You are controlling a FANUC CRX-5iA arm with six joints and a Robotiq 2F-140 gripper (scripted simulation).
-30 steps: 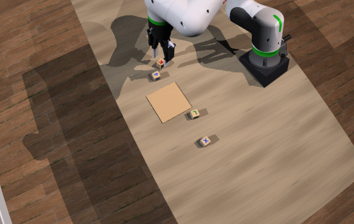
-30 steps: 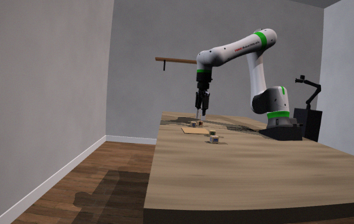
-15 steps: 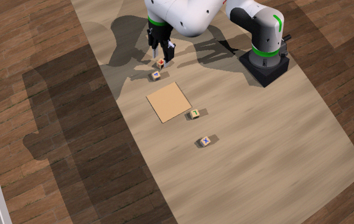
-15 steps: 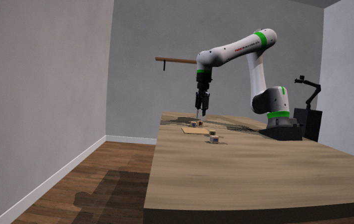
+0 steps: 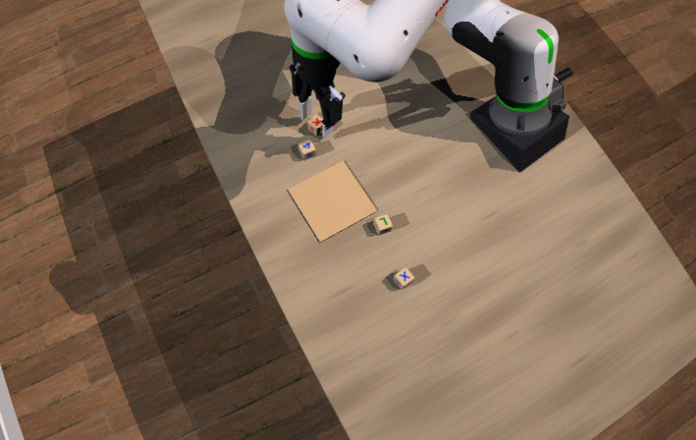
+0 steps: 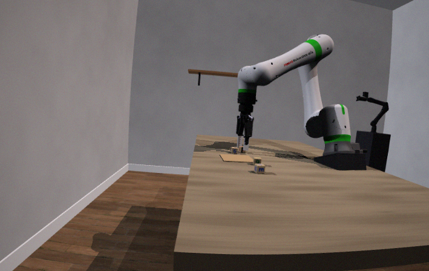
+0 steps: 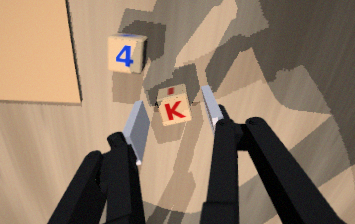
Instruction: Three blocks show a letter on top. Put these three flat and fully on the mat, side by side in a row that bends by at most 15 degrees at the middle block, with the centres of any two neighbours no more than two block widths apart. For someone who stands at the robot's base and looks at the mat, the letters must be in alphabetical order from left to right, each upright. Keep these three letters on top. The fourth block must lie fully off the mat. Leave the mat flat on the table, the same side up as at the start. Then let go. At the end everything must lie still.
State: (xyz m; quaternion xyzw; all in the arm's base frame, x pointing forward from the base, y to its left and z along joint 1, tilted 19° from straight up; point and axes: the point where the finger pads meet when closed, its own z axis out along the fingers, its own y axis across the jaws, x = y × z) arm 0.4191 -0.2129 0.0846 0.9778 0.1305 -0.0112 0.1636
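The red K block lies 3 cm below my hand. Also, from my hand: 4 block 5 cm ahead, 4 cm to the left, 3 cm below; then L block 1 cm ahead, 28 cm to the left, 3 cm below; then tan mat 7 cm ahead, 17 cm to the left, 4 cm below.
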